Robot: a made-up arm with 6 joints.
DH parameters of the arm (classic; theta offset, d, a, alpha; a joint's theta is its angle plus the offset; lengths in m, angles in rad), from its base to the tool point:
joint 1: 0 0.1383 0 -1.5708
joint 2: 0.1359 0 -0.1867 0
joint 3: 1.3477 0 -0.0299 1.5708
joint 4: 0 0.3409 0 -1.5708
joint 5: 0 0 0.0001 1.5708
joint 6: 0 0.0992 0 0
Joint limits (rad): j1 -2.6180..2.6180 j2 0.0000..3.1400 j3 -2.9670..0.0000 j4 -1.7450..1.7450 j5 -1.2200..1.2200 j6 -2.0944..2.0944
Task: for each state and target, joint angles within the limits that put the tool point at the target. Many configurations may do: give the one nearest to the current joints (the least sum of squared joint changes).
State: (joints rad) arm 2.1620 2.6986 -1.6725 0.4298 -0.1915 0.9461
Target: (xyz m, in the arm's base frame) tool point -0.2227 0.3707 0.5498
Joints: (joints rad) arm 2.1429 1.7748 -2.1171 0.4201 -0.3403 0.9461
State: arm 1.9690 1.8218 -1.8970 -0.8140 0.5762 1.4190
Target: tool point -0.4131 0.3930 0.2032
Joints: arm 2.4249 2.2802 -2.0425 -0.8097 0.3536 1.4190
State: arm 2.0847 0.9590 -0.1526 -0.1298 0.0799 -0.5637
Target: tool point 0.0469 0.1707 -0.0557
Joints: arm 1.3206 1.1309 -0.0001 -0.1975 0.1626 -0.5637
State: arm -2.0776 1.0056 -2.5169 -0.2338 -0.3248 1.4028
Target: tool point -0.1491 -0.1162 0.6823
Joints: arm -2.4982 1.1254 -1.9106 -0.2014 -0.1798 1.4028
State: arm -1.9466 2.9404 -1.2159 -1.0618 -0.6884 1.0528
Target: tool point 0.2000 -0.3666 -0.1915
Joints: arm -1.2065 2.8809 -1.6490 -1.0499 -0.7140 1.0528
